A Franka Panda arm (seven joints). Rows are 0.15 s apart.
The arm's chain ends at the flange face. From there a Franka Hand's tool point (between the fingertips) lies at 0.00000 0.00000 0.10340 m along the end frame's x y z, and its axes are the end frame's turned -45 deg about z.
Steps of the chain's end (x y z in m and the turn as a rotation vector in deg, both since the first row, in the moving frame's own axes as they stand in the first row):
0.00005, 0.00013, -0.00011, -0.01, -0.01, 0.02
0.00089, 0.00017, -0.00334, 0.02, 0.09, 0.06
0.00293, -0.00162, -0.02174, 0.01, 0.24, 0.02
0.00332, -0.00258, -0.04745, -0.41, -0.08, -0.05
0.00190, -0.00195, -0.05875, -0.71, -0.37, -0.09
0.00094, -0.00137, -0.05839, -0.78, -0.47, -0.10
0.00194, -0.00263, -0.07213, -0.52, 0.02, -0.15
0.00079, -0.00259, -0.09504, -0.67, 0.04, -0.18
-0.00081, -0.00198, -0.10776, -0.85, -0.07, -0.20
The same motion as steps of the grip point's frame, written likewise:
-0.00008, 0.00013, -0.00011, 0.00, -0.01, 0.02
0.00065, 0.00084, -0.00334, -0.05, 0.08, 0.06
0.00354, 0.00122, -0.02174, -0.16, 0.18, 0.02
0.00355, 0.00094, -0.04745, -0.23, -0.35, -0.05
0.00134, 0.00040, -0.05876, -0.24, -0.76, -0.09
0.00004, 0.00009, -0.05840, -0.22, -0.88, -0.10
0.00259, 0.00020, -0.07213, -0.38, -0.35, -0.15
0.00159, -0.00037, -0.09505, -0.50, -0.45, -0.18
-0.00034, -0.00098, -0.10777, -0.55, -0.65, -0.20

